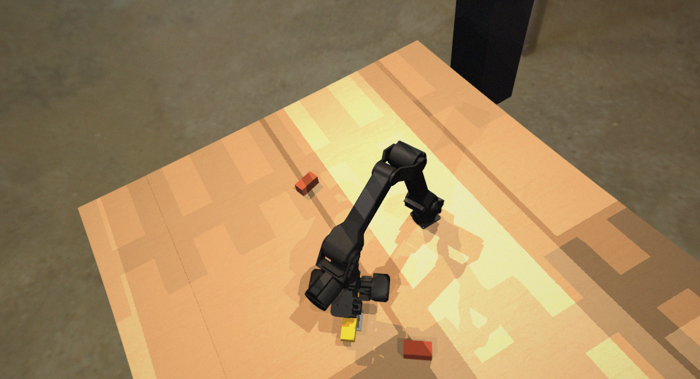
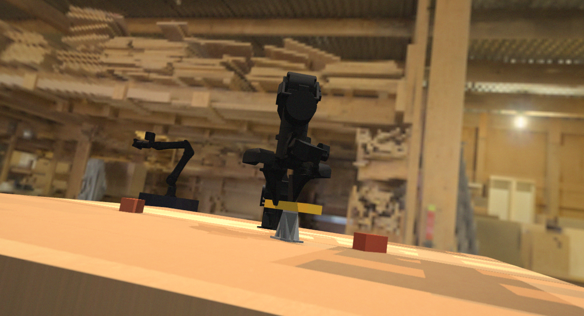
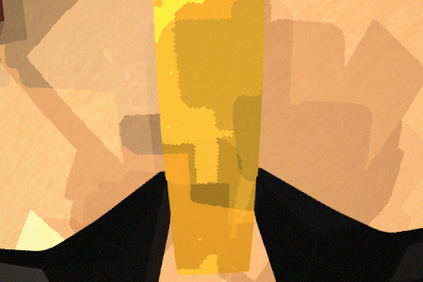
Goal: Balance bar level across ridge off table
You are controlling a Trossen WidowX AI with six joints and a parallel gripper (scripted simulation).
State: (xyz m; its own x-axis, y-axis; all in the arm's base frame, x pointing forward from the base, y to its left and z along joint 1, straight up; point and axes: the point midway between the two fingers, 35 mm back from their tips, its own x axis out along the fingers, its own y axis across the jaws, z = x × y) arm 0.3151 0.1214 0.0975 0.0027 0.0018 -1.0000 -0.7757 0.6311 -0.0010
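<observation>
Right now the yellow bar is 20 mm to the left of my gripper tip and 20 mm ahead of it. Also, from my gripper tip: red block (420 mm to the right, 90 mm behind, 50 mm below).
</observation>
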